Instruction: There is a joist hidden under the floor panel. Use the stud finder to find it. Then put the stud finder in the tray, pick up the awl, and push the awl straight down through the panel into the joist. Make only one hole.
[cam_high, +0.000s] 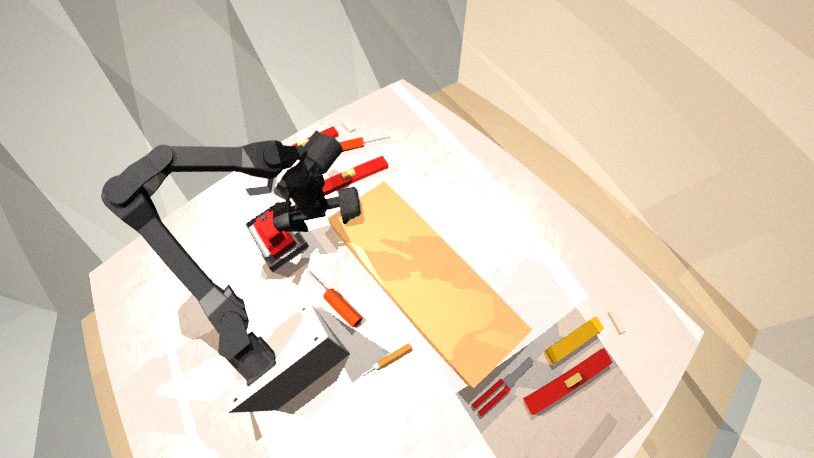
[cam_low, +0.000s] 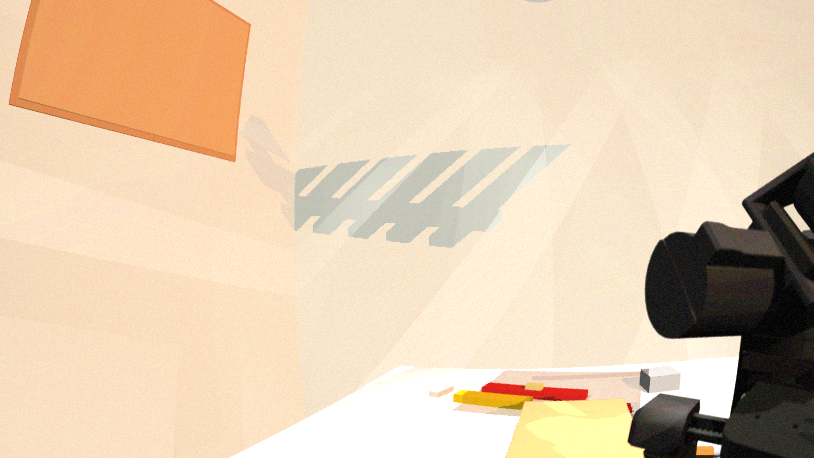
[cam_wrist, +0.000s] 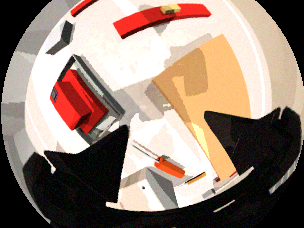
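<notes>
Now: the awl 110 mm behind my gripper tip, 300 mm to the right of it and 70 mm below it. Round my gripper tip: yellow block: 230 mm ahead, 590 mm to the right, 70 mm below; then red stud finder: 110 mm behind, 140 mm to the left, 30 mm below.
</notes>
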